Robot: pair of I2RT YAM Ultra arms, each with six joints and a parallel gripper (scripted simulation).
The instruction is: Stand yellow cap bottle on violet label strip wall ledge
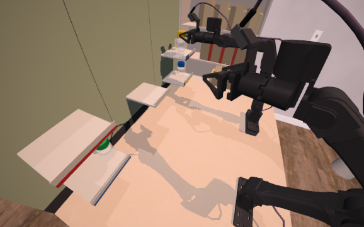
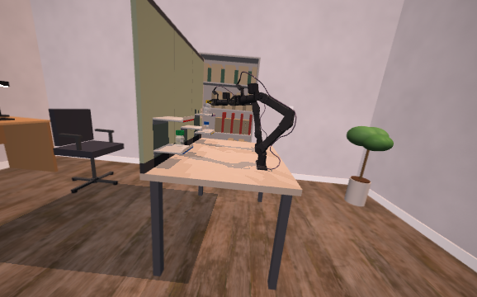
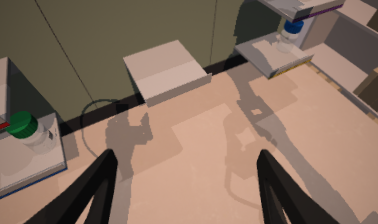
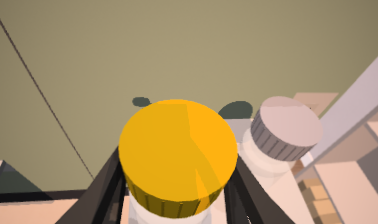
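Right now my right hand is 5 cm short of the grey-capped bottle, 10 cm to the left of it and 8 cm above it. The rest, counted from my right hand: olive wall: 13 cm ahead, 34 cm to the left, 2 cm above; then blue-capped bottle: 4 cm ahead, 10 cm to the right, 27 cm below; then green-capped bottle: 2 cm ahead, 68 cm to the left, 27 cm below.
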